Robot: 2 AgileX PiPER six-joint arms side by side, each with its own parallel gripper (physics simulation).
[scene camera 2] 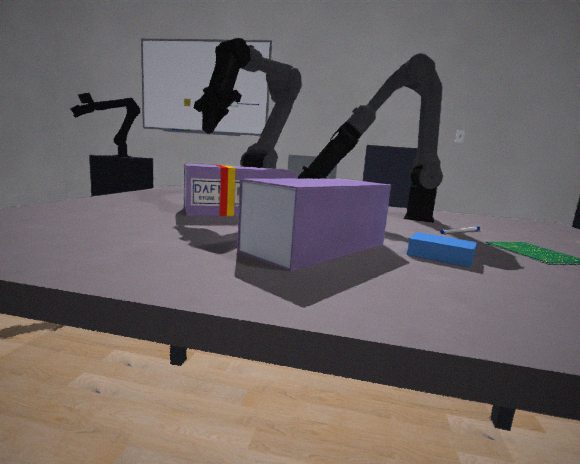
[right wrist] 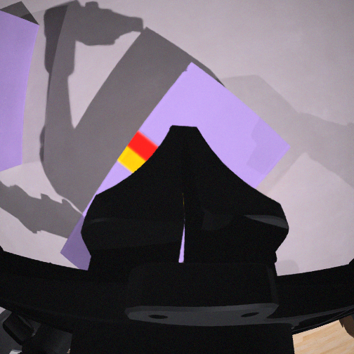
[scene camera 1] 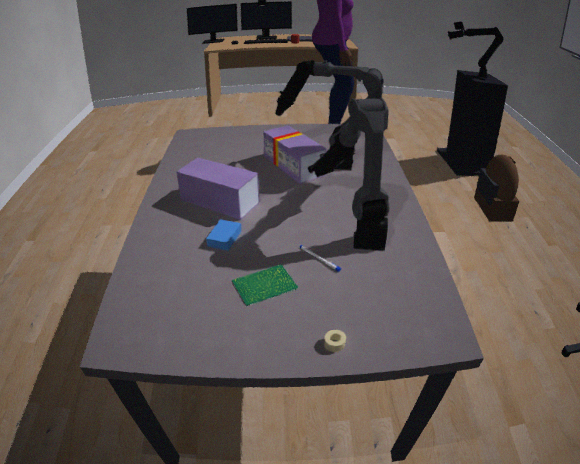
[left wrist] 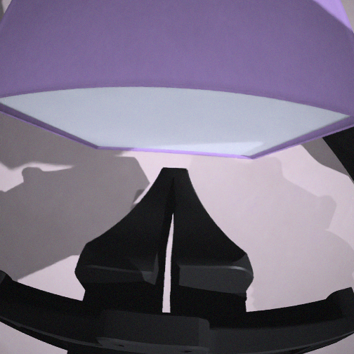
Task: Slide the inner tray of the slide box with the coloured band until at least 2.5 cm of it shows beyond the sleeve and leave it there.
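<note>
The lilac slide box with the red and yellow band (scene camera 1: 305,141) (scene camera 2: 212,173) (left wrist: 175,50) (right wrist: 215,110) lies on the table. The pale end face of its inner tray (scene camera 1: 310,166) (left wrist: 175,122) sits about flush inside the sleeve's near end. My left gripper (scene camera 1: 311,171) (scene camera 2: 301,175) (left wrist: 174,182) is shut and empty, its tips close in front of this end. Whether they touch it, I cannot tell. My right gripper (scene camera 1: 280,112) (scene camera 2: 207,130) (right wrist: 182,142) is shut and empty, high above the banded box. The plain box hides part of the banded box in scene camera 2.
A plain lilac box (scene camera 1: 215,185) (scene camera 2: 340,220) (right wrist: 12,90) lies beside the banded one. A blue block (scene camera 1: 224,235) (scene camera 2: 442,249), a green sheet (scene camera 1: 265,285) (scene camera 2: 535,252), a pen (scene camera 1: 320,258) (scene camera 2: 460,230) and a tape roll (scene camera 1: 335,348) lie on the table (scene camera 1: 200,330).
</note>
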